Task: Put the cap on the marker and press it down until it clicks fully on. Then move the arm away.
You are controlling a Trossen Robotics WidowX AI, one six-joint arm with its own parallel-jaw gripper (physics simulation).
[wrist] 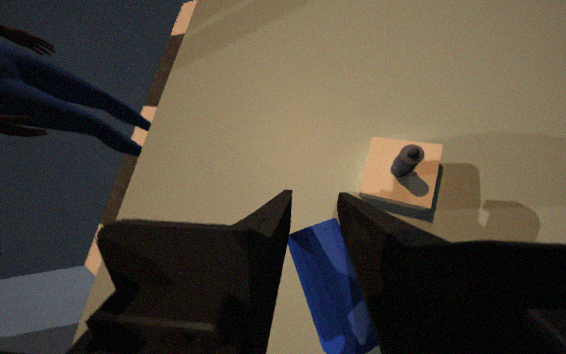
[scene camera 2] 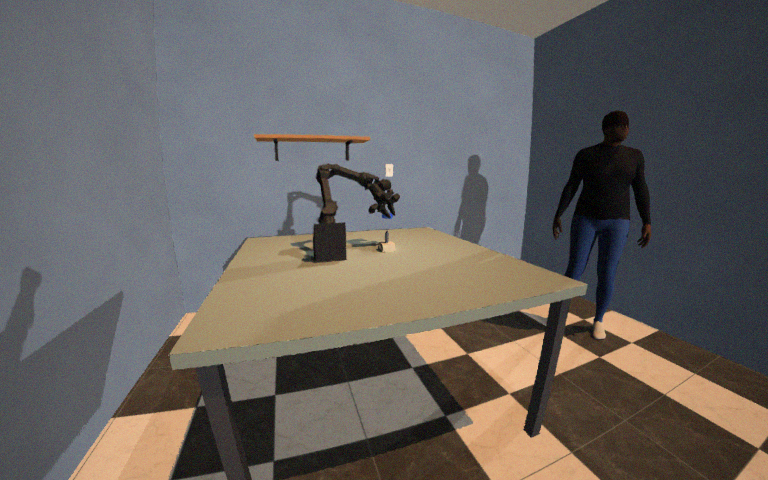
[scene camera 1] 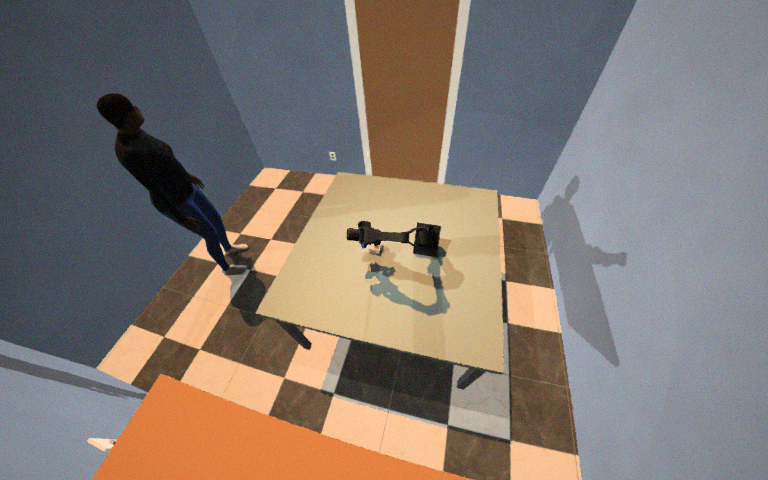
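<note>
The blue cap is between the gripper's fingers, tilted in the wrist view, with its near end partly covered by the right finger. My gripper is shut on the cap and holds it well above the table. The dark grey marker stands upright, tip up, in a pale tan block on the table. The marker and block are below the gripper in the second scene view and to the right of the fingertips in the wrist view. The cap and marker are apart.
The arm's black base box stands on the beige table. A person stands on the floor beyond the table's edge. An orange shelf is on the wall.
</note>
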